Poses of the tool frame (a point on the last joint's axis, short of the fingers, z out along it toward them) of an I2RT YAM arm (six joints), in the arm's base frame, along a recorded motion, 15 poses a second.
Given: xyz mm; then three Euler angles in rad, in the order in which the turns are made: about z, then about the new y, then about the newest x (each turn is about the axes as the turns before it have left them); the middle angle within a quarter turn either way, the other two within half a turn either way.
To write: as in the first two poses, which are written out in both.
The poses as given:
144 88 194 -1.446 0.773 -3.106
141 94 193 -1.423 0.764 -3.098
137 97 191 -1.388 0.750 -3.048
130 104 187 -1.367 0.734 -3.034
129 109 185 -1.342 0.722 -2.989
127 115 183 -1.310 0.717 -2.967
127 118 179 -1.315 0.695 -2.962
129 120 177 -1.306 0.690 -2.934
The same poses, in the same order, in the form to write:
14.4 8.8 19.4 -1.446 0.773 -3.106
14.1 9.4 19.3 -1.423 0.764 -3.098
13.7 9.7 19.1 -1.388 0.750 -3.048
13.0 10.4 18.7 -1.367 0.734 -3.034
12.9 10.9 18.5 -1.342 0.722 -2.989
12.7 11.5 18.3 -1.310 0.717 -2.967
12.7 11.8 17.9 -1.315 0.695 -2.962
12.9 12.0 17.7 -1.306 0.690 -2.934

